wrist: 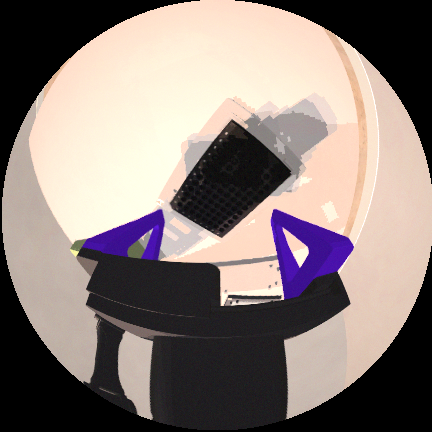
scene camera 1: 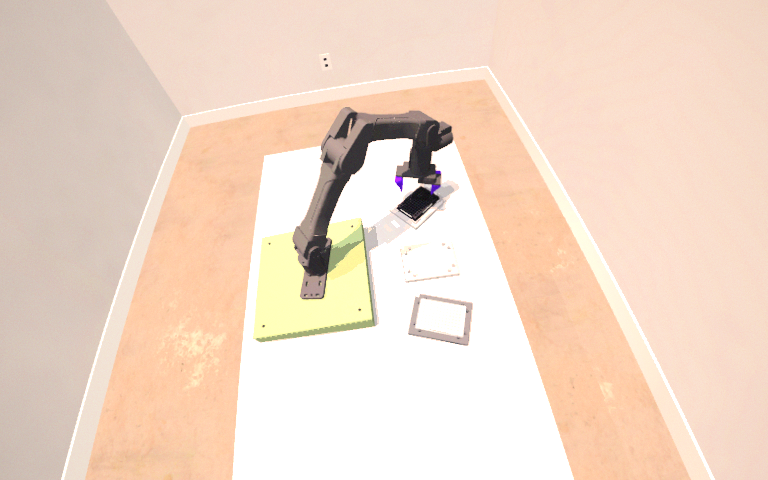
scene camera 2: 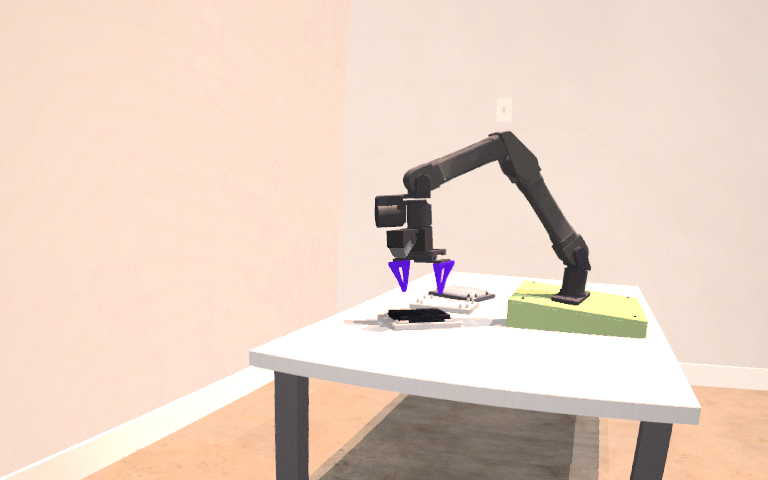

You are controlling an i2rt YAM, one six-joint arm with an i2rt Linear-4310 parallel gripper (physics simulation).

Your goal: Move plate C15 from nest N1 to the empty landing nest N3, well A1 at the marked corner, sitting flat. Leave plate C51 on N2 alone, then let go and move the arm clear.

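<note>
A black well plate (scene camera 1: 417, 203) (scene camera 2: 419, 315) (wrist: 230, 175) lies on a white nest (scene camera 1: 404, 217) (scene camera 2: 424, 325) at the table's far end in scene camera 1. The empty nest N3 (scene camera 1: 421, 263) (scene camera 2: 430, 306) (wrist: 245, 275) is the white one with small posts, in the middle of the row. A white plate (scene camera 1: 441, 318) (scene camera 2: 461, 291) sits in a dark grey nest (scene camera 1: 438, 339) (scene camera 2: 485, 296) beyond it. Plate labels and the A1 corner mark are not readable. My gripper (scene camera 1: 417, 191) (scene camera 2: 422, 292) (wrist: 217, 214) is open and empty, a little above the black plate, its purple fingers apart.
A yellow-green base block (scene camera 1: 283, 308) (scene camera 2: 577, 324) carries the arm (scene camera 1: 325, 203) (scene camera 2: 546, 209) beside the row of nests. All stand on the white table (scene camera 1: 396, 407) (scene camera 2: 509, 362). The arm's shadow falls across the black plate's nest.
</note>
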